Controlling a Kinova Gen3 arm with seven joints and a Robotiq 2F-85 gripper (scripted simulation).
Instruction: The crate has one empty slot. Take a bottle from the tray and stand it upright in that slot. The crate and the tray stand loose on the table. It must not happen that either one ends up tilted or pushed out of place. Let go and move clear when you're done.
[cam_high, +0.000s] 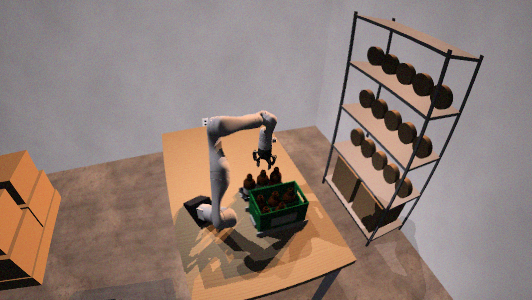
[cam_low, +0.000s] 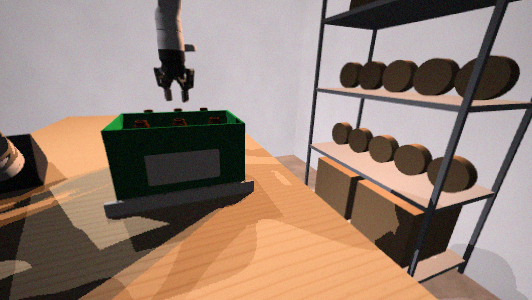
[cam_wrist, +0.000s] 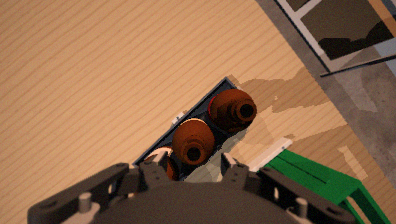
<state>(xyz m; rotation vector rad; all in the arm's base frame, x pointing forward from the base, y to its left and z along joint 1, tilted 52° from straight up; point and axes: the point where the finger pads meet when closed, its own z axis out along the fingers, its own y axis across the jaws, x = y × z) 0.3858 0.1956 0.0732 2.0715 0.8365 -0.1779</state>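
Now: hand 110 mm above the brown bottle. From my hand the other things lie so: green crate (230 mm to the right, 120 mm below, 40 mm behind); dark tray (190 mm below).
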